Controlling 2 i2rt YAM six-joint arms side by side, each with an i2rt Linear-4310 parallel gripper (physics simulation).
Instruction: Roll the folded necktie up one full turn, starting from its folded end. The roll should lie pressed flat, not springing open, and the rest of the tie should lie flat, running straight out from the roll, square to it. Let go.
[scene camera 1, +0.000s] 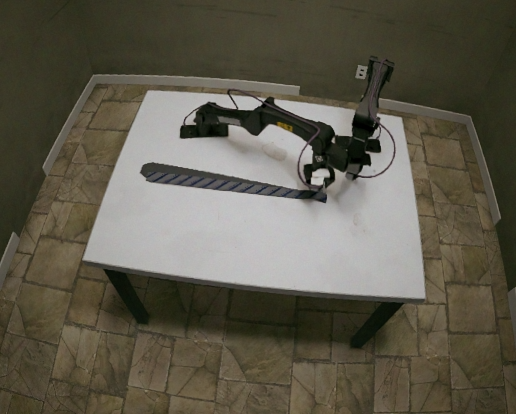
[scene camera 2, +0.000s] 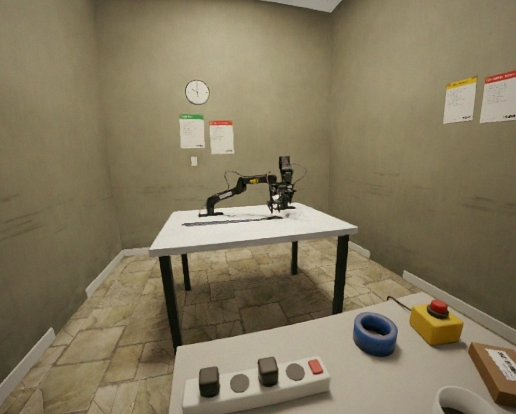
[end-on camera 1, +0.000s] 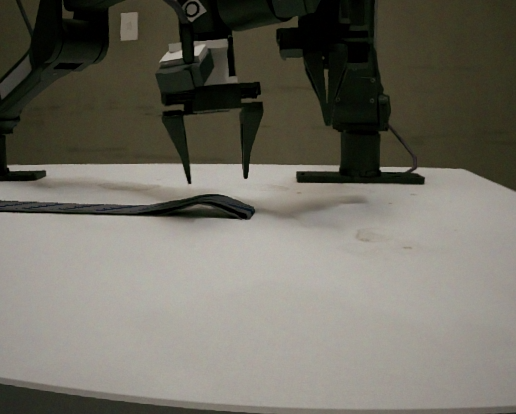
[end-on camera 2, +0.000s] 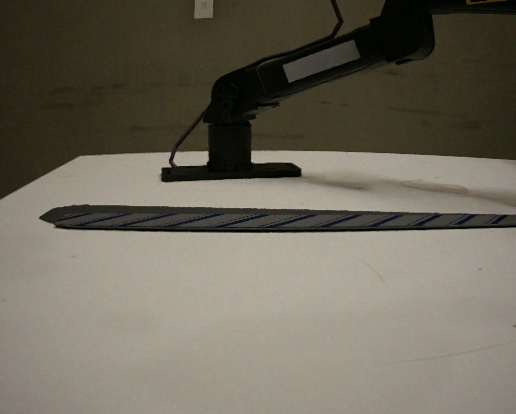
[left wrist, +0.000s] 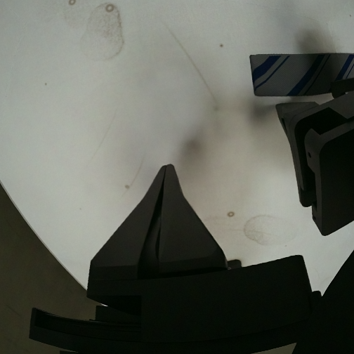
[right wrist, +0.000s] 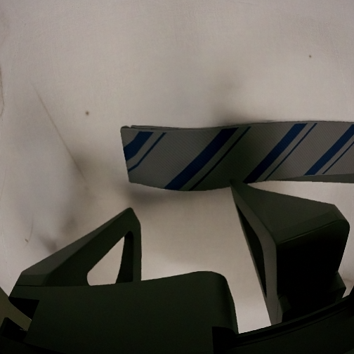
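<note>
The grey necktie with blue stripes (scene camera 1: 225, 185) (scene camera 2: 225, 222) (end-on camera 1: 100, 207) (end-on camera 2: 200, 220) (left wrist: 295, 75) (right wrist: 210, 155) lies stretched out along the table. Its folded end, at the right in end-on camera 1, shows stacked layers at its tip, touching the table; just behind the tip the tie arches up in a low hump. No rolled coil shows. My right gripper (end-on camera 1: 217, 180) (right wrist: 181, 203) is open and empty, above and beside the folded end, fingers pointing down. My left gripper (end-on camera 1: 327, 124) (left wrist: 169, 171) is shut and empty, raised farther right and back, apart from the tie.
The white table (scene camera 1: 250, 240) (end-on camera 1: 250, 310) carries both arm bases along its back edge. The two arms' wrists are close together at the right in scene camera 1. A separate bench in scene camera 2 holds a power strip (scene camera 2: 255, 382), blue tape roll (scene camera 2: 375, 342) and yellow button box (scene camera 2: 435, 325).
</note>
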